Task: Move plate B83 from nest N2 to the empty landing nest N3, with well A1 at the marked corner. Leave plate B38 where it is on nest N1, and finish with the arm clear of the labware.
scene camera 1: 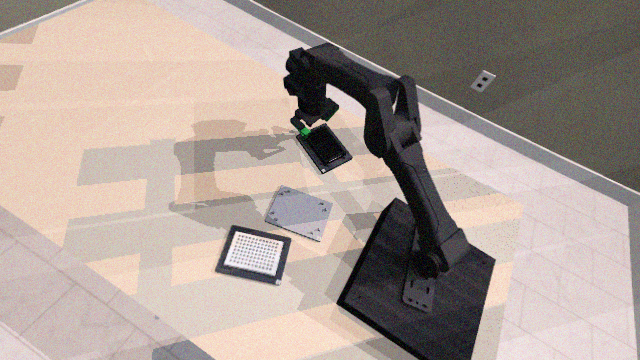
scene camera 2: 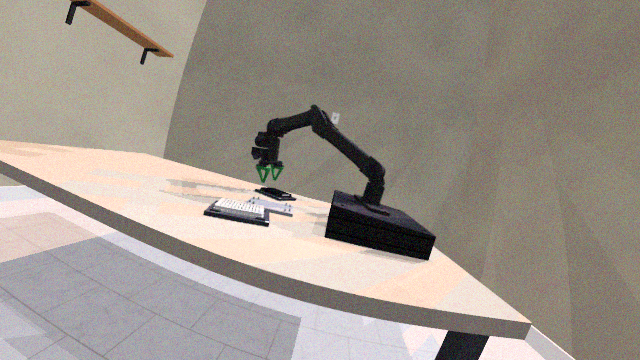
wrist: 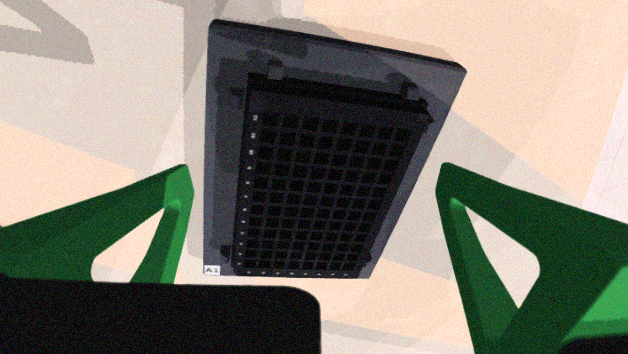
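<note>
My gripper (scene camera 1: 318,125) (scene camera 2: 269,180) (wrist: 314,177) is open and empty above a black well plate, its green fingertips on either side of the plate in the wrist view. The black plate (scene camera 1: 326,143) (scene camera 2: 276,192) (wrist: 325,200) sits on a dark nest (scene camera 1: 345,159) (wrist: 219,200), with an A1 tag (wrist: 212,270) at the nest's lower left corner in the wrist view. A white well plate (scene camera 1: 253,253) (scene camera 2: 240,206) sits on another dark nest (scene camera 1: 284,252) (scene camera 2: 235,218). A grey-blue nest (scene camera 1: 300,212) (scene camera 2: 277,206) between them is empty. The plate numbers are not readable.
The arm's black base block (scene camera 1: 380,280) (scene camera 2: 380,230) stands to the right of the nests in both scene views. The wooden table (scene camera 1: 125,120) (scene camera 2: 310,255) has its edge at the lower left in scene camera 1. A wall shelf (scene camera 2: 122,29) is far off at upper left.
</note>
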